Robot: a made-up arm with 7 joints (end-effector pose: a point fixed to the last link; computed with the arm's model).
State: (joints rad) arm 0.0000 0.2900 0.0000 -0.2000 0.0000 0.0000 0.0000
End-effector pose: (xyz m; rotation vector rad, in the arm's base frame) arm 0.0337 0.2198 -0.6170 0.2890 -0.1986 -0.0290
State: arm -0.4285 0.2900 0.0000 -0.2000 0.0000 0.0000 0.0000
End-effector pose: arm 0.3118 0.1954 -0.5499 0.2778 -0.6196 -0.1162
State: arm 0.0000 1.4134 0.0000 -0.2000 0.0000 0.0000 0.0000
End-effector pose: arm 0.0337 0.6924 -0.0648 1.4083 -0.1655 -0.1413
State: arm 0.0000 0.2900 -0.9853 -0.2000 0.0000 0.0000 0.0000
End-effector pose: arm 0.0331 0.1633 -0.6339 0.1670 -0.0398 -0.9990
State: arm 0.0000 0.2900 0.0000 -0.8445 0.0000 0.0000 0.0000
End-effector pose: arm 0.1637 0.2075 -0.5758 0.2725 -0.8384 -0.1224
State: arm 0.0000 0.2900 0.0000 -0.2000 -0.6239 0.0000 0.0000
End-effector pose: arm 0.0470 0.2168 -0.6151 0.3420 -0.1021 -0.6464
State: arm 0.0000 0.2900 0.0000 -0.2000 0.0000 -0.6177 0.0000
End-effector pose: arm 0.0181 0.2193 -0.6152 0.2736 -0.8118 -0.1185
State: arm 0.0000 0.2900 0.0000 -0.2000 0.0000 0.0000 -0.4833
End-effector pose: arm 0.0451 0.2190 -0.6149 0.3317 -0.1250 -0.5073
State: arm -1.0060 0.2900 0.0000 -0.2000 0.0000 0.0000 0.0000
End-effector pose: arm 0.5919 0.1053 -0.3024 0.2479 -1.1864 -0.2343
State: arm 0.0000 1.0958 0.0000 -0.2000 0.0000 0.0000 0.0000
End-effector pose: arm 0.0337 0.6277 -0.2706 1.0920 -0.1796 -0.1096
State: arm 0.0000 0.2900 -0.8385 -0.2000 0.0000 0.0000 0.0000
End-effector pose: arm 0.0369 0.1712 -0.6315 0.1882 -0.0655 -0.8551
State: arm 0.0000 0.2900 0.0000 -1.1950 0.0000 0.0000 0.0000
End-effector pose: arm 0.2152 0.1918 -0.5231 0.2545 -1.1862 -0.1732
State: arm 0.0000 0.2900 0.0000 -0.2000 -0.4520 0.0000 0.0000
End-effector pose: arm 0.0435 0.2185 -0.6154 0.3293 -0.1300 -0.4763
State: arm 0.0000 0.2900 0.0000 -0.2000 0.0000 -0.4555 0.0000
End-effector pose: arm 0.0223 0.2192 -0.6148 0.2795 -0.6508 -0.0950
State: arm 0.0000 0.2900 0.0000 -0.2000 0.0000 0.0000 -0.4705
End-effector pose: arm 0.0448 0.2191 -0.6149 0.3308 -0.1271 -0.4946
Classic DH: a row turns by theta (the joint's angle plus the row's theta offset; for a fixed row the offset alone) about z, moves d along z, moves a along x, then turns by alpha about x. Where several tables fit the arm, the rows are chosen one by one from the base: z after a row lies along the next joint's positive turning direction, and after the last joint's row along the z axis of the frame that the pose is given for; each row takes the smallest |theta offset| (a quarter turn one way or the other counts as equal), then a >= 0, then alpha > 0; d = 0 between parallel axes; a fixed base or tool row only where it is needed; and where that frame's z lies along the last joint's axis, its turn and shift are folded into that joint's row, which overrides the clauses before.
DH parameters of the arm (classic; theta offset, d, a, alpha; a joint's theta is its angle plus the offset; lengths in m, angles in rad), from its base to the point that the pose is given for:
base (fixed): 0 0.0209 0.0085 -1.2217
joint 1: -1.5708 0.021 0.0069 -1.5708
joint 2: 1.2217 -0.0301 0.0212 1.5708
joint 3: 1.5708 -0.4662 0.0558 -1.5708
joint 4: 0 0.0068 -0.0403 1.5708
joint 5: 0 -0.2326 -0.0183 -1.5708
joint 6: 0 -0.0015 0.0206 1.5708
joint 7: -1.3459 0 -0.0242 0
tool (fixed): 1.3459 0.0209 0 0

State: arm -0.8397 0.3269 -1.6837 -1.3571 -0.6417 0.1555 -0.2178
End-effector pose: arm 0.3709 -0.1290 -0.4259 -0.4044 1.4651 2.7388
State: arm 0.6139 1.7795 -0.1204 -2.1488 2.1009 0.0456 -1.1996
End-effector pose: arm 0.1569 0.4593 -0.0298 -0.0383 -0.8498 -0.9076
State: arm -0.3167 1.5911 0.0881 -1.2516 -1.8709 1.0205 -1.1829
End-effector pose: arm 0.3138 0.5661 0.1185 -2.1117 -1.9789 0.0984
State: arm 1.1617 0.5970 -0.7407 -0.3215 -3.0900 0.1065 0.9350
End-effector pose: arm -0.5872 0.1981 -0.2336 -1.0920 0.5116 -2.5132
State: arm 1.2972 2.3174 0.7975 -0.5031 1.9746 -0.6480 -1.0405
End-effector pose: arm 0.3185 0.5584 0.2720 1.9465 -1.2627 -0.5420
